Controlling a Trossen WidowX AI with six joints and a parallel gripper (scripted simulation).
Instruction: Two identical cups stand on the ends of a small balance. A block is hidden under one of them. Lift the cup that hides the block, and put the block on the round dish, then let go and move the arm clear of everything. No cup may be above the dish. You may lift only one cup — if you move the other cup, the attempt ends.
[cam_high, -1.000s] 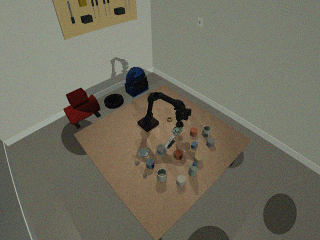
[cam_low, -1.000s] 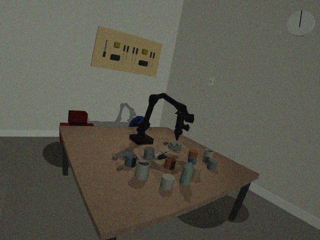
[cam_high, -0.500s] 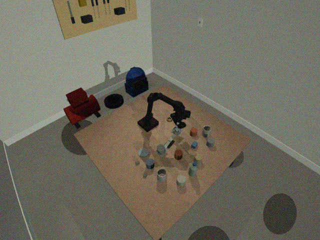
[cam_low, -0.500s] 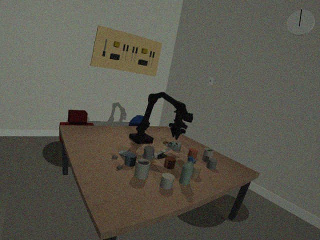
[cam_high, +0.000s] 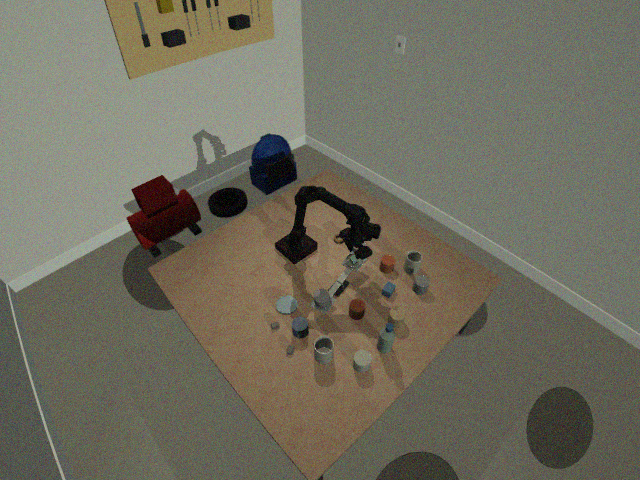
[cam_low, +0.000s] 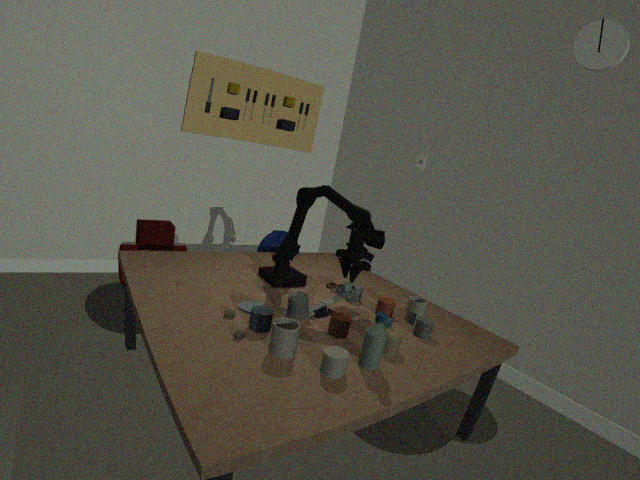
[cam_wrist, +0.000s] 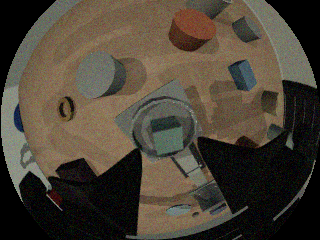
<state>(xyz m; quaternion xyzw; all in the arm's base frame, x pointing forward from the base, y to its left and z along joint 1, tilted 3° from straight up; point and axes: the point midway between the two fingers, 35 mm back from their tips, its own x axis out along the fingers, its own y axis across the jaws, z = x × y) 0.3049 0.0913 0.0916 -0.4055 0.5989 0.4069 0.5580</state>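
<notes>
The round pale-blue dish lies 360 mm to the right of my gripper tip, 120 mm behind it and 110 mm below it. Round my gripper tip: blue cylinder: 400 mm to the right, 80 mm below, 20 mm ahead; then bottle: 350 mm ahead, 260 mm to the right, 10 mm below.
</notes>
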